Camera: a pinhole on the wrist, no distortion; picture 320 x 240 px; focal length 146.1 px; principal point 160.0 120.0 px. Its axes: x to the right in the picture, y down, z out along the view. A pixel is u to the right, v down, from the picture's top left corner.
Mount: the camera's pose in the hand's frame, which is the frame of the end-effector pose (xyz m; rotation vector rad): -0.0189 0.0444 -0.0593 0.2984 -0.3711 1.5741
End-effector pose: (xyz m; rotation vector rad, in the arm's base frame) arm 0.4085 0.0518 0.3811 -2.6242 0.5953 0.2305
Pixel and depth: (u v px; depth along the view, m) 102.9 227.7 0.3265
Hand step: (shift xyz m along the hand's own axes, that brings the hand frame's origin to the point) -0.2669 -0.2112 0.1730
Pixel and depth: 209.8 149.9 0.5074
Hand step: -0.1488 -0.0096 0.4683
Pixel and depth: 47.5 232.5 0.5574
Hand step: -0.4525 -0.5847 0.2494
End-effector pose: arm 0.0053 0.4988 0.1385 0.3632 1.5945 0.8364
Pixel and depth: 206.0 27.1 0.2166
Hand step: 0.1077 0.0197 0.1729
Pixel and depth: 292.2 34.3 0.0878
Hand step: 0.0261 0.0815 0.0559
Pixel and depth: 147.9 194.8 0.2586
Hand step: -0.1603 -0.0844 0.1605
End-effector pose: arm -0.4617 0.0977 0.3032 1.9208 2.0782 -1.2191
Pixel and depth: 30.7 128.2 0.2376
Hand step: -0.0333 -0.2454 0.0697
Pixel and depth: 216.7 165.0 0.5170
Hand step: -0.2055 0.0106 0.4856
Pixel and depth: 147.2 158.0 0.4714
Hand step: -0.1579 -0.1902 0.3464
